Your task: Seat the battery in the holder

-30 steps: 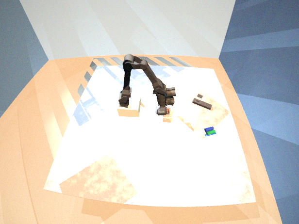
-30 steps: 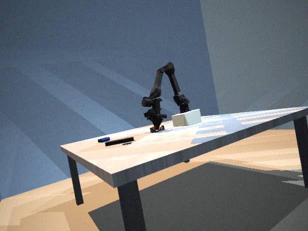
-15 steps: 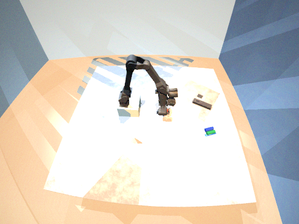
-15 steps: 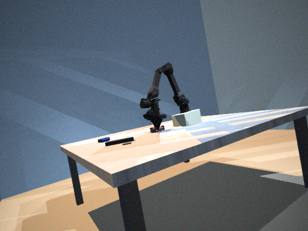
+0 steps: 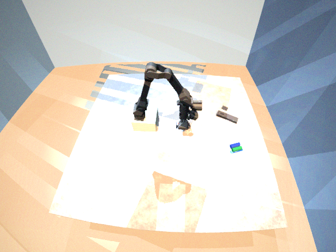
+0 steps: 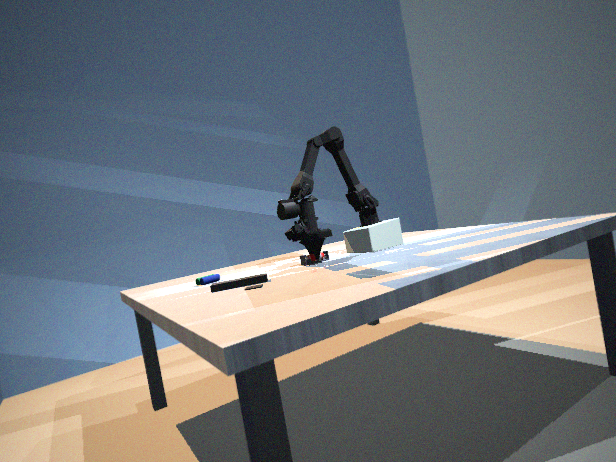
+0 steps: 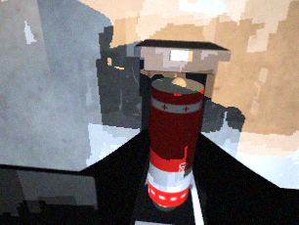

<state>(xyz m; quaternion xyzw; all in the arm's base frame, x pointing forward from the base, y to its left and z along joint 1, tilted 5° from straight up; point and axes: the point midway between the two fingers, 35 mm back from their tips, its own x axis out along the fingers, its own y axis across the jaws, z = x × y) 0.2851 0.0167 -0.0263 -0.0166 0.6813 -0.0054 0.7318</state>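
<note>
My gripper tip is 1 cm below the white battery. The rest, counted from my gripper tip: dark bar 32 cm ahead, 11 cm to the left.
</note>
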